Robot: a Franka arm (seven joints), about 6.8 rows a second.
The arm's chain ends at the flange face. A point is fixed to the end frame.
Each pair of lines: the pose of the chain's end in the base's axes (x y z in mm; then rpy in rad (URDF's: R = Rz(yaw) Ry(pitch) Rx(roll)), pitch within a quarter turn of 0, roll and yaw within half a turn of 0), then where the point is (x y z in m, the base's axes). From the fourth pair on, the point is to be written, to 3 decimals.
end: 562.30, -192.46, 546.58, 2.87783, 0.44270, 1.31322
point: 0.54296 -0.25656 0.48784
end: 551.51, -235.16, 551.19, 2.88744, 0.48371, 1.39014
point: 0.53596 -0.30272 0.49526
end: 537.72, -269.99, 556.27, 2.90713, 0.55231, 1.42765
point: 0.52261 -0.34145 0.50529
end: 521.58, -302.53, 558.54, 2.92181, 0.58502, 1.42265
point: 0.505 -0.375 0.510
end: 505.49, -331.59, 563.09, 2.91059, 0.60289, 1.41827
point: 0.489 -0.405 0.516
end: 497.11, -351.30, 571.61, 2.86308, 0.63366, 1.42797
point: 0.485 -0.427 0.527
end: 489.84, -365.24, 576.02, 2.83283, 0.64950, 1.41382
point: 0.479 -0.442 0.532
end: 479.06, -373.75, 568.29, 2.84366, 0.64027, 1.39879
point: 0.466 -0.450 0.524
